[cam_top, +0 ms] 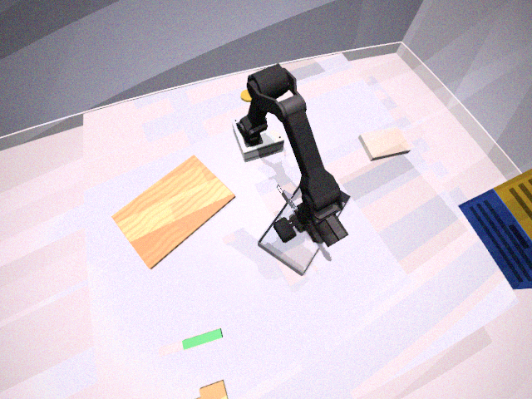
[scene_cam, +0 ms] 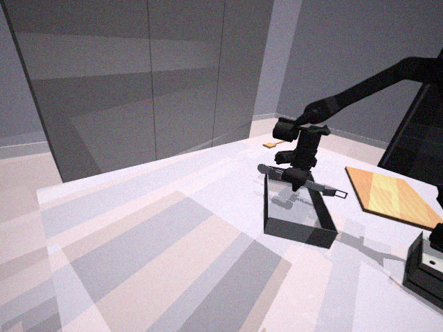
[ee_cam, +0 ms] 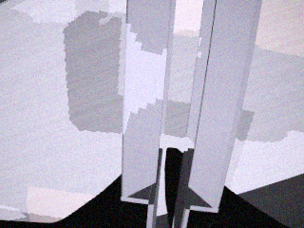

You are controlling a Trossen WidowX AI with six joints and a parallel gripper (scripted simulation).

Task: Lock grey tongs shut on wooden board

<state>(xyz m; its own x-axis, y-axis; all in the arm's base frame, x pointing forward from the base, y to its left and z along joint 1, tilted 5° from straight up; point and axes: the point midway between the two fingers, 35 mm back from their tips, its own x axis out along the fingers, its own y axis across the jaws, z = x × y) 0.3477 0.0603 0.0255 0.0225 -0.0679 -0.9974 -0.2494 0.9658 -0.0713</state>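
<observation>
Now: gripper tip 10 mm past the roasting tin, 20 mm to the right of it and 20 mm above it. Round my gripper tip: wooden board: 200 mm behind, 390 mm to the right, 40 mm below; then beige tile: 230 mm behind, 460 mm to the left, 30 mm below.
</observation>
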